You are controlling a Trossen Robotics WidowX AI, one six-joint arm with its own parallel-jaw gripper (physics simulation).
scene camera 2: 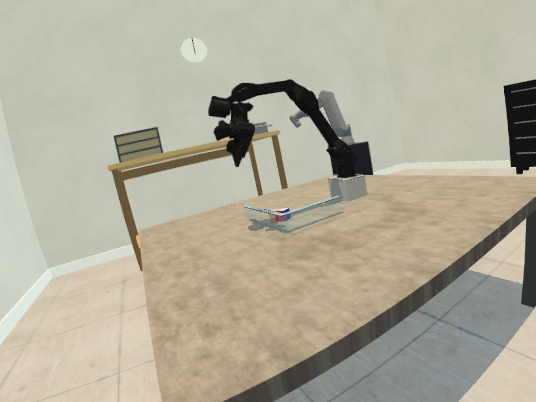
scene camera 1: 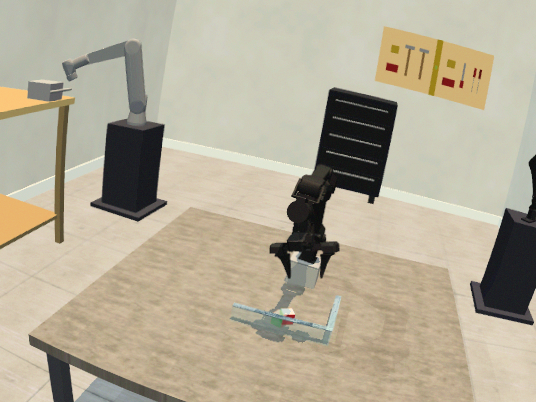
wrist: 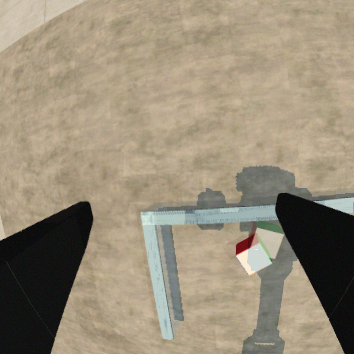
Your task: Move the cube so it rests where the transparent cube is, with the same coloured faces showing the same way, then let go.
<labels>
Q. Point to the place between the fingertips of the gripper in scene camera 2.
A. At 239, 162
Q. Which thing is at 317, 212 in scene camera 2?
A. An L-shaped glass frame.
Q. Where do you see a cube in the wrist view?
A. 253, 258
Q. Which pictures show the gripper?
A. Scene camera 2, scene camera 1 and the wrist view: all of them.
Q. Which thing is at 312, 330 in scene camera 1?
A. An L-shaped glass frame.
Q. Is the gripper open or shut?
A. Open.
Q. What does the gripper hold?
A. Nothing.
</labels>
